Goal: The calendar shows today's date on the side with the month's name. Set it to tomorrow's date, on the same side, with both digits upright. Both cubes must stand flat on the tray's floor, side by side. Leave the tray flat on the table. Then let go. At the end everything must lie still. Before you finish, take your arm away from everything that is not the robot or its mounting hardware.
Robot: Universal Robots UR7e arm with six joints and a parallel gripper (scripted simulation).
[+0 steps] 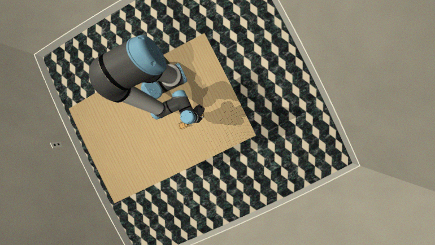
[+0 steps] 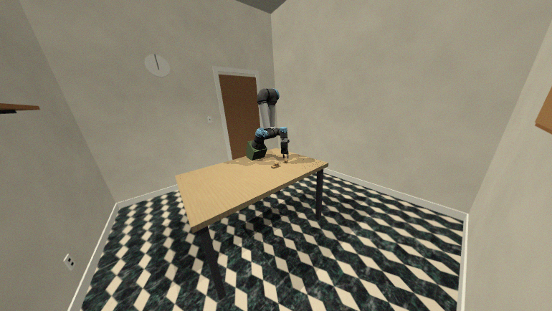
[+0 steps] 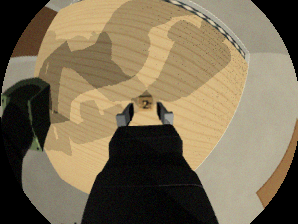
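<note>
Right now the wooden cube is 6 cm below my hand. Also, from my hand: wooden tray 1 cm ahead, 16 cm to the right, 6 cm below.
</note>
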